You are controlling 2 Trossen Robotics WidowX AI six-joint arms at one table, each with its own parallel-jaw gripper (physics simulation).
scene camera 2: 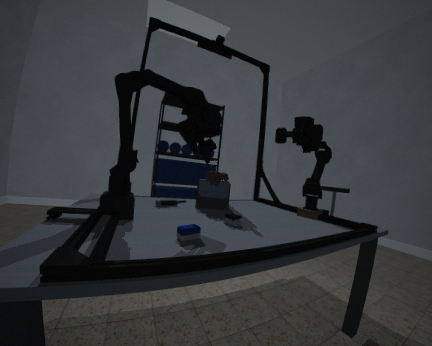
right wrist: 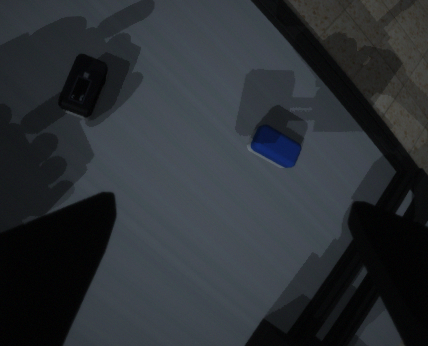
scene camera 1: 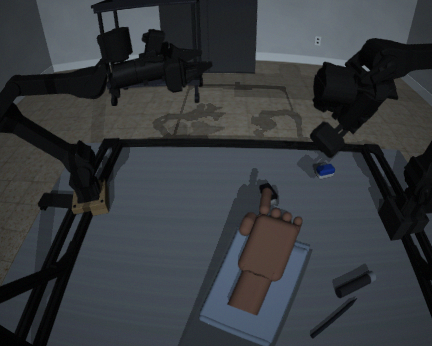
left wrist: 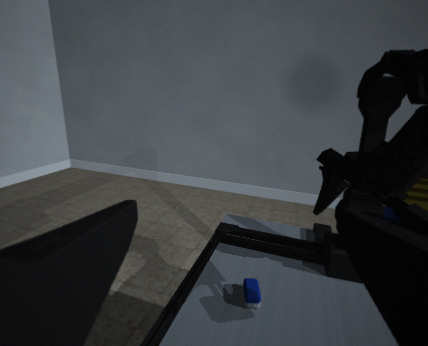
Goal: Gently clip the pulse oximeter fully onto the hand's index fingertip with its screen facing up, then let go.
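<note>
The pulse oximeter [scene camera 1: 324, 169] [scene camera 2: 188, 230] [left wrist: 252, 292] [right wrist: 276, 145], blue on top with a white base, lies on the table near the far right corner. The brown model hand [scene camera 1: 267, 247] [scene camera 2: 216, 176] rests on a pale blue pad [scene camera 1: 221, 302], with its index finger [scene camera 1: 266, 202] stretched toward the far edge. A small black device with a screen [scene camera 1: 267, 189] [scene camera 2: 232, 217] [right wrist: 82, 86] lies at that fingertip. My right gripper [scene camera 1: 336, 137] [scene camera 2: 204, 147] [right wrist: 235, 208] is open and empty, hovering above the oximeter. My left gripper [scene camera 1: 204, 66] [scene camera 2: 283, 134] is open and empty, raised high off to the far left.
A black cylinder [scene camera 1: 353, 281] and a dark pen [scene camera 1: 333, 317] lie near the front right of the table. A black frame [scene camera 1: 214, 142] rims the table. A shelf rack [scene camera 2: 157, 154] stands behind the table in scene camera 2.
</note>
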